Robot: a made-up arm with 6 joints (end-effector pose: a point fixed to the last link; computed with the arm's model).
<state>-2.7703 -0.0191 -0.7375 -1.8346 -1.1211 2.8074</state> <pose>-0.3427 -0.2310 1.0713 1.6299 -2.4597 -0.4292</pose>
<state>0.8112 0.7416 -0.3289 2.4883 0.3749 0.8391</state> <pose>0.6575 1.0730 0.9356 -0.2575 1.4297 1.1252</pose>
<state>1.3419 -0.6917 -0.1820 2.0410 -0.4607 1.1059</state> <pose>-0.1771 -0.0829 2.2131 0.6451 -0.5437 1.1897</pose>
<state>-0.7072 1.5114 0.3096 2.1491 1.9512 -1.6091</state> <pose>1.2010 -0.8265 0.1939 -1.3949 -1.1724 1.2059</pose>
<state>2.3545 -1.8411 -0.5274 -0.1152 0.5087 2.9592</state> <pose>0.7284 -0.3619 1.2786 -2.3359 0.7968 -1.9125</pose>
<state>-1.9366 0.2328 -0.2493 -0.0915 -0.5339 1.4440</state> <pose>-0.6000 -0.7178 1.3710 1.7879 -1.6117 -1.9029</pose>
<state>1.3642 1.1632 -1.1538 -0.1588 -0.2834 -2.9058</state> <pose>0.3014 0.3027 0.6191 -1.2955 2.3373 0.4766</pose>
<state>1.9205 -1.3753 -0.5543 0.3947 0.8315 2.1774</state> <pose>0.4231 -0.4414 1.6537 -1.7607 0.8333 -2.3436</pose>
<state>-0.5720 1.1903 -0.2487 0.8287 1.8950 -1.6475</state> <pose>0.9117 -0.7738 0.4098 -1.3975 -0.3512 0.1842</pose>
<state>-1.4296 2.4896 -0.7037 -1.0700 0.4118 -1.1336</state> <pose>-0.1278 0.1973 0.2472 1.5629 2.0688 0.8615</pose>
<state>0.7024 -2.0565 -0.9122 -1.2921 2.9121 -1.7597</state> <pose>-0.2941 -0.2646 0.9349 1.5050 -0.5599 -1.9364</pose>
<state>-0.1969 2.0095 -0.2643 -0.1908 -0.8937 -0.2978</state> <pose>0.2594 -0.2858 -0.1795 0.3102 0.8529 2.9481</pose>
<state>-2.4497 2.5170 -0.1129 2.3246 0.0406 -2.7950</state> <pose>0.1449 -0.1381 -0.5957 0.5321 0.5835 0.7388</pose>
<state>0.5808 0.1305 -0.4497 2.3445 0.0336 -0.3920</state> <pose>0.6330 0.6571 1.5523 1.2308 0.7077 0.3186</pose>
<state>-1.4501 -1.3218 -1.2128 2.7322 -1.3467 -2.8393</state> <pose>0.2247 0.2641 1.2721 0.9774 -1.8143 1.6318</pose>
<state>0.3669 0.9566 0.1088 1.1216 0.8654 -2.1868</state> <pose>1.4131 0.4646 0.9447 -1.5378 -0.4554 1.3518</pose>
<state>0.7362 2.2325 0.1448 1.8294 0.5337 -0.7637</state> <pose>0.3832 0.4604 -0.6621 0.9249 1.5185 -1.6725</pose>
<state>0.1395 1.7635 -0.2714 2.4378 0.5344 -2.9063</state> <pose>0.7179 0.3591 -0.1868 -0.7758 0.6894 2.8604</pose>
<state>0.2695 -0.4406 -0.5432 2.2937 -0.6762 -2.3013</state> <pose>0.2801 0.2968 1.8382 -2.7680 0.6923 -0.4746</pose>
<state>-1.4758 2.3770 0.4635 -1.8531 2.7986 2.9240</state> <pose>0.1281 -0.1298 -0.5800 -1.5463 0.3099 -2.1175</pose>
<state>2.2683 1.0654 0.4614 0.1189 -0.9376 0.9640</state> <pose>-0.7675 1.3400 0.8442 0.2934 1.4928 0.2806</pose>
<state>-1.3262 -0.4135 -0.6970 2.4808 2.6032 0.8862</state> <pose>0.3333 -0.2993 1.6801 1.5277 1.1917 1.1045</pose>
